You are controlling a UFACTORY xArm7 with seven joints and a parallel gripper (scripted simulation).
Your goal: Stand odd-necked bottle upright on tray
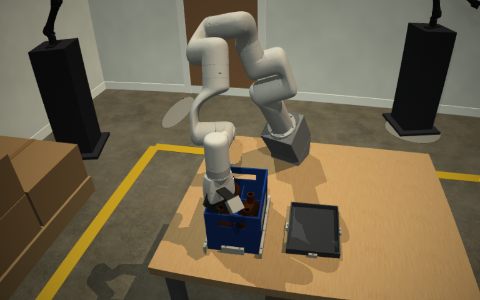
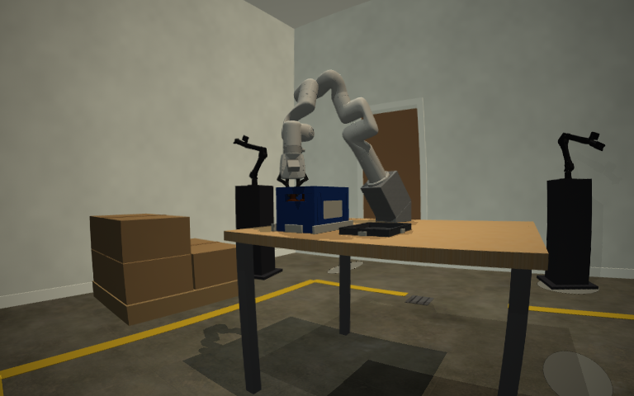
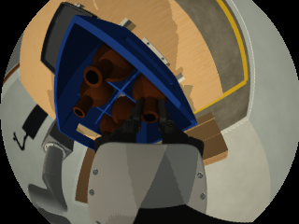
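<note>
The glass bottle is 80 mm behind my hand, 20 mm to the left of it and 70 mm below it. Round my hand: brown bottle 170 mm behind, 40 mm to the left, 70 mm below; then dark tray 20 mm behind, 340 mm to the left, 150 mm below; then blue crate 70 mm behind, 60 mm to the left, 70 mm below.
</note>
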